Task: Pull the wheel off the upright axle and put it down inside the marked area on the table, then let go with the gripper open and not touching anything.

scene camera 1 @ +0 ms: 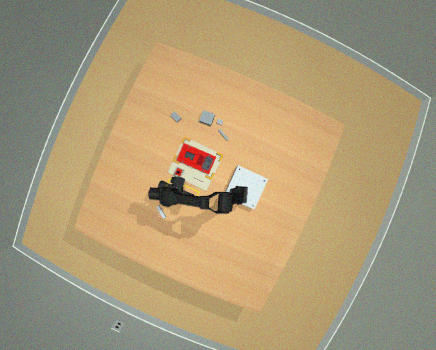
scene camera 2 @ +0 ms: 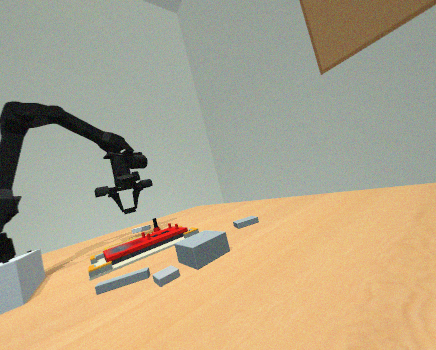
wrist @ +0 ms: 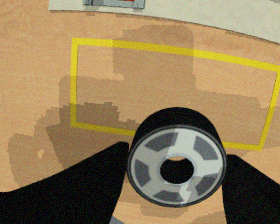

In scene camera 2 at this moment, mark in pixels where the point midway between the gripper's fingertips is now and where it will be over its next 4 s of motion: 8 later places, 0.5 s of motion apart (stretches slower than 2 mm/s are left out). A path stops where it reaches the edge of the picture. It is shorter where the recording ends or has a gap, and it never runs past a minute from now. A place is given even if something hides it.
My gripper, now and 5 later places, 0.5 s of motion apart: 129,210; 132,220; 134,236; 131,225; 109,214; 104,215
